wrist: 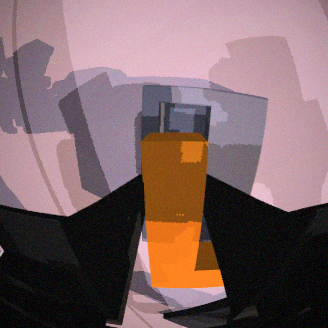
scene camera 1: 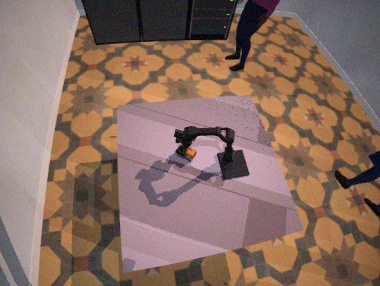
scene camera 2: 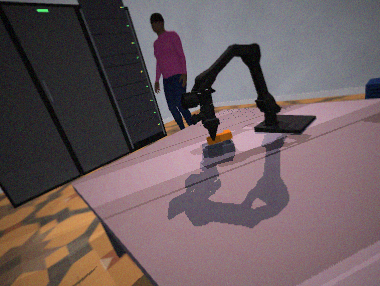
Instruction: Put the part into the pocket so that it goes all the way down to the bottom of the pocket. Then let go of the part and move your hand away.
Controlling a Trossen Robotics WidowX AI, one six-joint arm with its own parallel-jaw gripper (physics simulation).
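Frame: origin at the arm's base, x ahead, y left, z up, level; centimetres.
Where they show: gripper, fingertip midpoint: [wrist: 172, 181] [scene camera 2: 213, 140]; arm's base, origin of the base link: [scene camera 1: 227, 158] [scene camera 2: 270, 123].
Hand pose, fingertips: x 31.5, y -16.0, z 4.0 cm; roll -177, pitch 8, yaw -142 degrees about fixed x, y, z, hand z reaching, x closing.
Observation:
Things, the pixels of their top centre, and the offset from my fingertips. "pt": a spot on its surface instead. Level surfaces: height alone.
- orange L-shaped part, middle of its top: [wrist: 197, 243] [scene camera 2: 217, 133] [scene camera 1: 188, 149] dx -3.0, dy +1.2, dz +2.1 cm
- grey block, middle of its top: [wrist: 198, 184] [scene camera 2: 217, 143] [scene camera 1: 186, 151] dx -2.3, dy +0.1, dz -2.8 cm
- block's pocket, surface spot: [wrist: 187, 119] pt dx +1.3, dy -2.8, dz -5.9 cm
- pink table top, its level: dz -6.4 cm
The orange L-shaped part [scene camera 1: 191, 153] [scene camera 2: 223, 136] [wrist: 175, 200] is held over the grey block [scene camera 1: 187, 158] [scene camera 2: 218, 150] [wrist: 235, 122]. In the wrist view the far end of the block's pocket [wrist: 187, 119] shows beyond the part; the rest of the pocket is hidden under the part and fingers. My gripper [scene camera 1: 185, 149] [scene camera 2: 214, 139] [wrist: 172, 181] is shut on the long arm of the part, one finger on each side. In scene camera 2 the part shows above the block's top; how far its underside is from the pocket cannot be told.
The block stands on the pink table top [scene camera 1: 165, 240] [scene camera 2: 320, 215], with the arm's dark base plate [scene camera 1: 233, 165] [scene camera 2: 285, 124] nearby. Shadows of the arm cross the table. Dark cabinets [scene camera 1: 165, 20] [scene camera 2: 50, 100] and a person in a pink top [scene camera 2: 170, 55] are beyond the table.

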